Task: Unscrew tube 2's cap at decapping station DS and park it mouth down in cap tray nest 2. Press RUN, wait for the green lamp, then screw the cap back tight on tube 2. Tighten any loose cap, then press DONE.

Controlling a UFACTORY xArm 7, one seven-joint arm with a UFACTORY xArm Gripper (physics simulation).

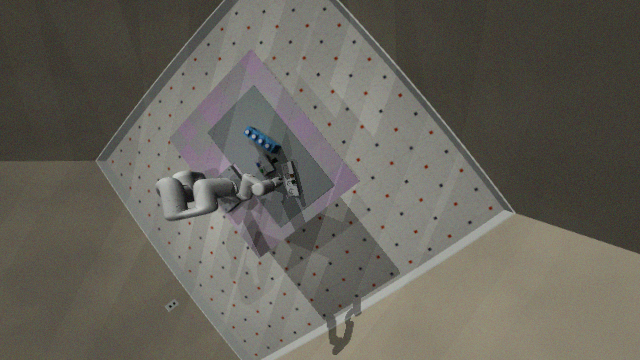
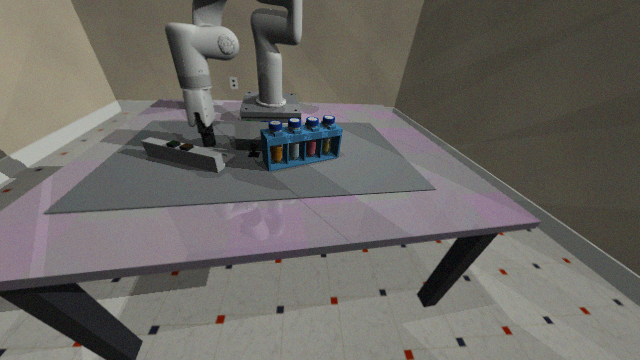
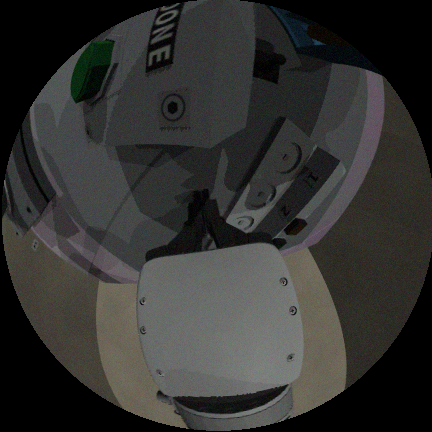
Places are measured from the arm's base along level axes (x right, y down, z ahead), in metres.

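Where they show: gripper, fingertip midpoint: point(image 2: 210, 145) point(image 3: 202, 199); arm's base at its link origin: point(image 2: 271, 102).
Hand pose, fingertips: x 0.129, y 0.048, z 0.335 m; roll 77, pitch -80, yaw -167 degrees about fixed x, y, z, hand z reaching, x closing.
Things, the pixels of their centre, and the offset from my fingertips. "spot": a spot on its surface instead.
- grey cap tray at the middle of its body: point(image 3: 263, 221) point(image 2: 190, 148) point(image 1: 289, 179) dx +0.017, dy -0.027, dz +0.074 m
- round nests marked 1 at the middle of its body: point(image 3: 285, 156) dx -0.062, dy -0.006, dz +0.082 m
- blue rack at the middle of its body: point(image 2: 302, 143) point(image 1: 262, 140) dx -0.288, dy -0.052, dz +0.044 m
- blue cap at the middle of its body: point(image 2: 275, 125) dx -0.219, dy -0.115, dz +0.080 m
- grey box at the middle of its body: point(image 2: 257, 132) point(image 1: 264, 165) dx -0.141, dy -0.042, dz -0.030 m
- small black fixture at a spot on its surface: point(image 3: 267, 62) point(image 2: 250, 144) spot: dx -0.134, dy -0.028, dz +0.028 m
- dark green piece at a spot on its surface: point(image 2: 173, 143) spot: dx +0.040, dy -0.054, dz +0.101 m
- brown piece at a spot on its surface: point(image 3: 296, 226) point(image 2: 189, 144) spot: dx -0.002, dy -0.054, dz +0.101 m
My gripper point(image 1: 278, 181) point(image 2: 209, 144) point(image 3: 202, 199) is shut and empty, pointing down beside the grey cap tray point(image 1: 287, 167) point(image 2: 200, 161) point(image 3: 296, 132). The round nests marked 1 point(image 3: 289, 157) and 2 point(image 3: 261, 194) show no cap. A blue rack point(image 1: 274, 148) point(image 2: 302, 135) point(image 3: 300, 37) holds several upright tubes, each under a blue cap point(image 2: 275, 126) with a white top. Their numbers are not readable. A grey box point(image 1: 265, 164) point(image 2: 247, 137) point(image 3: 210, 100) carries the word DONE and a green button point(image 3: 92, 70). RUN is not readable. No lit green lamp can be made out.
A small black fixture point(image 2: 254, 153) point(image 3: 267, 62) stands between the grey box and the rack. A dark green piece point(image 2: 173, 143) and a brown piece point(image 2: 186, 146) point(image 3: 296, 226) sit on the cap tray. The arm's base plate point(image 2: 245, 111) stands at the back of the table.
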